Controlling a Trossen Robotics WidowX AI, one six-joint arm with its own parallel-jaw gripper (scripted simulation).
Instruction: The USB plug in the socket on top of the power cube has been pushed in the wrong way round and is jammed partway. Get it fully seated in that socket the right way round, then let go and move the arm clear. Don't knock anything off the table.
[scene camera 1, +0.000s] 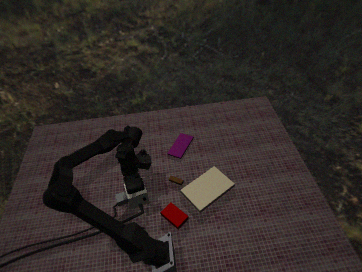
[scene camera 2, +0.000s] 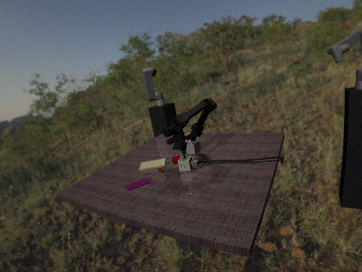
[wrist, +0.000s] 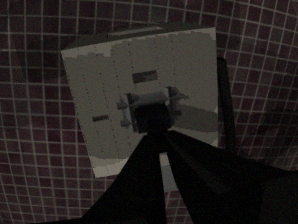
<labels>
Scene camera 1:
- my gripper: 132, 184
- cream flat panel: 202, 192
</labels>
